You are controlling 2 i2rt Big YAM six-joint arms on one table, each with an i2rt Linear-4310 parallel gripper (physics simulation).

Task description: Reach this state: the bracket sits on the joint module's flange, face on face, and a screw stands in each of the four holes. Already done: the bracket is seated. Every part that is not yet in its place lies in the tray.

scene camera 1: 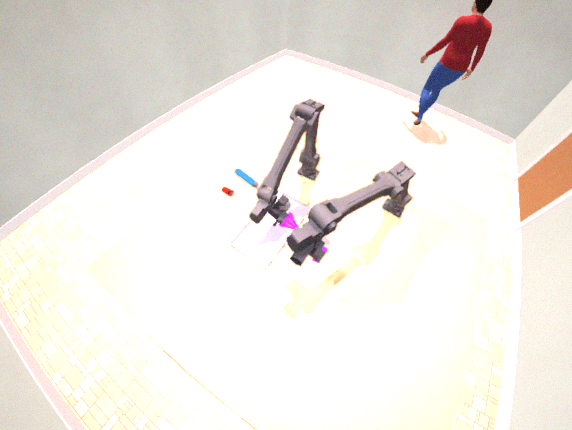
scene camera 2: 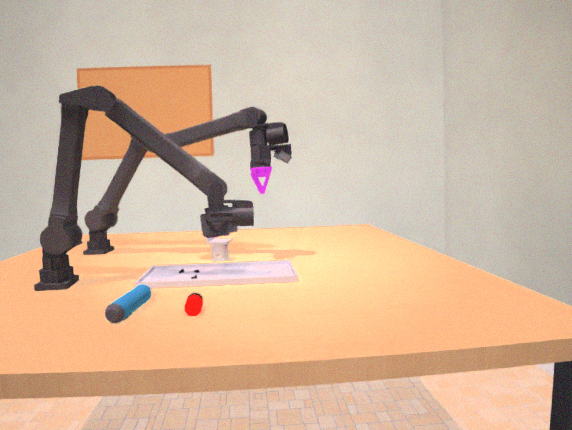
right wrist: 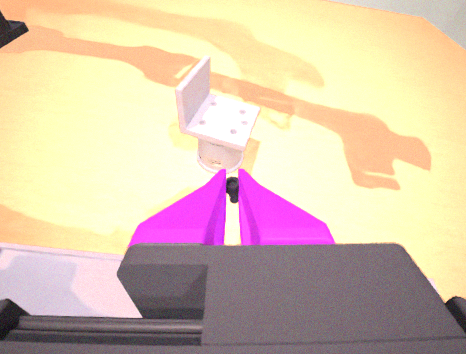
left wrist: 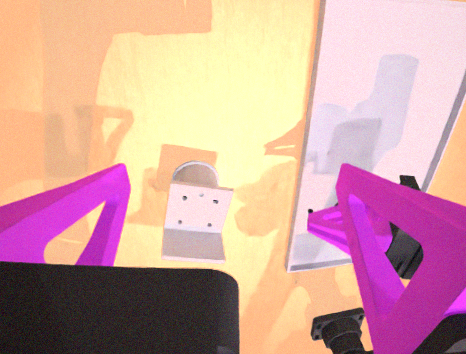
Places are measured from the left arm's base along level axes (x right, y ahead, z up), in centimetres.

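Pixels of known places: left gripper, fingertip midpoint: (scene camera 2: 262, 192) (left wrist: 233, 175); right gripper, fingertip midpoint: (right wrist: 232, 177) (left wrist: 307, 222); left arm's base, origin of the base link: (scene camera 1: 392, 208) (scene camera 2: 99, 252); right arm's base, origin of the base link: (scene camera 1: 308, 173) (scene camera 2: 57, 285) (left wrist: 336, 321).
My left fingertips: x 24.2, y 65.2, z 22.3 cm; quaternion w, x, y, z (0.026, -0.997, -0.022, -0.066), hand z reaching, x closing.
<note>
Ahead of a thing's pixels: the offset from my left fingertips to its top centre. "*": to the spot under its first point.
The white L-shaped bracket (right wrist: 217, 112) sits flat on the white joint module @(dx -1.4, dy -15.0, dz -15.9 cm) (right wrist: 219, 158), and the holes in its face are open. My right gripper (right wrist: 232, 177) is shut on a small black screw @(dx +10.6, dy -13.1, dz -10.6 cm) (right wrist: 231, 189), low and just short of the module. Its fingers also show in the left wrist view (left wrist: 326, 225) and in scene camera 1 (scene camera 1: 289, 222). My left gripper (left wrist: 233, 175) is wide open and empty, raised high above the bracket (left wrist: 196, 211). It also shows in scene camera 2 (scene camera 2: 260, 179). The pale tray @(dx +23.8, dy -12.6, dz -20.7 cm) (scene camera 2: 218, 273) holds three loose black screws (scene camera 2: 189, 271).
A blue cylinder @(* dx +60.5, dy -26.7, dz -19.1 cm) (scene camera 2: 128, 303) and a small red cylinder @(dx +55.0, dy -14.3, dz -18.9 cm) (scene camera 2: 194, 304) lie on the table in front of the tray. A person (scene camera 1: 455, 55) walks past the table's far corner. The tray's edge (left wrist: 302, 158) runs close beside the module.
</note>
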